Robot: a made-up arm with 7 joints. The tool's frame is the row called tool. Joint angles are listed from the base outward. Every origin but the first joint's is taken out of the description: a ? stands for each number. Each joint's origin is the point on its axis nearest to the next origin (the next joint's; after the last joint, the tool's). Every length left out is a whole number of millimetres.
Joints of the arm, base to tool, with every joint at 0 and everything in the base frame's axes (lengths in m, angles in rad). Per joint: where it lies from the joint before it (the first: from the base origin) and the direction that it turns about. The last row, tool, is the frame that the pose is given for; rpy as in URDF.
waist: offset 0 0 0.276 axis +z
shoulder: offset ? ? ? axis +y
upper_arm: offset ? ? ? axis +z
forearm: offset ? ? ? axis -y
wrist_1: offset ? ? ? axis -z
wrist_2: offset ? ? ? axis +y
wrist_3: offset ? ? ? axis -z
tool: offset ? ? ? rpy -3.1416 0 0
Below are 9 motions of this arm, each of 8 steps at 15 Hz.
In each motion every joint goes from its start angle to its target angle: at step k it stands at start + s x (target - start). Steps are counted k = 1, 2, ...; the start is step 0. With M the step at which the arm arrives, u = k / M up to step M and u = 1 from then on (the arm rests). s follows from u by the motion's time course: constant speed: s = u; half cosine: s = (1 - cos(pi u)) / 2; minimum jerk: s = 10 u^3 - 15 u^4 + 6 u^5.
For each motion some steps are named. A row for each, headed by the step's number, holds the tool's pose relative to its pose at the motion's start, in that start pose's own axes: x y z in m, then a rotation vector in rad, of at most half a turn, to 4 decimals.
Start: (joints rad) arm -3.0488 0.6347 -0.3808 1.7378 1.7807 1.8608 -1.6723
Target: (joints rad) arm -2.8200 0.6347 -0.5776 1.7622 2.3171 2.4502 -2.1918
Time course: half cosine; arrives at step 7
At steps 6, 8:
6: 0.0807 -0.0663 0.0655 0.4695 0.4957 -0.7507
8: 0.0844 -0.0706 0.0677 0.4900 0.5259 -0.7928

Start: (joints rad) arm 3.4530 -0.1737 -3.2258 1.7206 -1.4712 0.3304 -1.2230
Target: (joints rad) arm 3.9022 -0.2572 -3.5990 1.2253 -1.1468 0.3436 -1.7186
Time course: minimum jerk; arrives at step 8
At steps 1, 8:
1: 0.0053 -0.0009 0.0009 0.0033 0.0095 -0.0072
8: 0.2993 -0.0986 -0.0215 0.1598 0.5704 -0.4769

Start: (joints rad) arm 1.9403 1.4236 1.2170 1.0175 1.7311 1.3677 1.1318
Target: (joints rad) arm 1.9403 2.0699 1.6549 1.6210 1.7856 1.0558 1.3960
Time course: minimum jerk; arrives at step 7
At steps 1, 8:
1: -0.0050 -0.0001 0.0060 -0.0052 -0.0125 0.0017
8: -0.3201 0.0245 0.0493 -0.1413 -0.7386 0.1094

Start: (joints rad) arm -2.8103 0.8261 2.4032 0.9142 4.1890 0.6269 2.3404
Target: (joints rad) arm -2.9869 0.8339 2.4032 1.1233 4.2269 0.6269 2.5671
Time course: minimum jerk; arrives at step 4
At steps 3, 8:
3: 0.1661 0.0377 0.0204 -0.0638 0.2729 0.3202
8: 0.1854 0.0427 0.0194 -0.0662 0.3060 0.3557

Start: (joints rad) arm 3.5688 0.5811 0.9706 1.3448 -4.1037 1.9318 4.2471
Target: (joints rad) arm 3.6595 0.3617 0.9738 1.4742 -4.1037 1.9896 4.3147
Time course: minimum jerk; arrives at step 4
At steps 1, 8:
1: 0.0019 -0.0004 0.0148 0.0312 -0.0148 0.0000
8: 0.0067 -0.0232 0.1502 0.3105 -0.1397 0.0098

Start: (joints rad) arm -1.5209 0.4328 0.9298 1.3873 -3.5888 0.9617 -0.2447
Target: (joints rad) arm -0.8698 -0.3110 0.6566 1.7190 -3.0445 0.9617 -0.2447
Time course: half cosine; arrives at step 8
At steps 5, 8:
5: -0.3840 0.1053 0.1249 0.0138 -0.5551 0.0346
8: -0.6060 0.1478 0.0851 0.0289 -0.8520 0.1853

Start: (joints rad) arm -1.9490 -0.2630 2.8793 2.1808 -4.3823 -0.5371 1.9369
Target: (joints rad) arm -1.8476 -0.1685 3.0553 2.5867 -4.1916 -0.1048 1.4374
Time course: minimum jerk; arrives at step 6
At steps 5, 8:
5: -0.1398 0.1931 -0.1412 -0.7935 -0.1301 0.0217
8: -0.1467 0.1977 -0.1482 -0.8207 -0.1449 0.0243

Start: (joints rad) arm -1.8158 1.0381 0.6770 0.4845 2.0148 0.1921 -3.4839
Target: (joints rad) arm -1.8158 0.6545 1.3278 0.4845 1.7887 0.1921 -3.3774
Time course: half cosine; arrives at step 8
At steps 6, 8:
6: 0.1854 0.0512 -0.0173 -0.0423 0.0724 -0.7336
8: 0.2128 0.0439 -0.0182 -0.0358 0.0693 -0.8614

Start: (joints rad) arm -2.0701 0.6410 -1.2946 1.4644 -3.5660 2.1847 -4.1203
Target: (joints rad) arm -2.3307 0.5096 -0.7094 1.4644 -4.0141 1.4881 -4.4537
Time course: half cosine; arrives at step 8
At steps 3, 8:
3: 0.0413 -0.0556 -0.0111 0.1703 -0.0720 0.0489
8: 0.1382 -0.1417 0.0027 0.5272 -0.0224 0.0792

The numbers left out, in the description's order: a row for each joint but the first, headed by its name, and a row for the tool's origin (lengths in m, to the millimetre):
shoulder: 0 0 0
upper_arm: 0 0 0.177
forearm: 0.074 0 0
wrist_1: 0.103 0 -0.455
wrist_2: 0 0 0
wrist_3: 0.071 0 -0.091
tool: 0 0 0

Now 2 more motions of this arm.
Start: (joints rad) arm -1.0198 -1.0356 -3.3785 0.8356 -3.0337 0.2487 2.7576
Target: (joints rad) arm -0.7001 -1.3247 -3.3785 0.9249 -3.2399 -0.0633 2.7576
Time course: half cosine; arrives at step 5
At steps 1, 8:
1: -0.0084 -0.0047 0.0007 0.0166 -0.0373 -0.0550
8: -0.0865 -0.0093 -0.0024 0.0827 -0.4243 -0.5712

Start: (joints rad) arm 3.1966 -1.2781 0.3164 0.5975 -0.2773 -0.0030 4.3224
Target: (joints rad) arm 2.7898 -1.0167 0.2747 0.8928 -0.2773 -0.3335 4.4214
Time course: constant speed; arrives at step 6
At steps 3, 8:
3: -0.0603 -0.0330 0.0218 -0.0262 -0.1715 0.0198
8: -0.1247 -0.0726 0.0296 -0.0607 -0.3451 0.0087

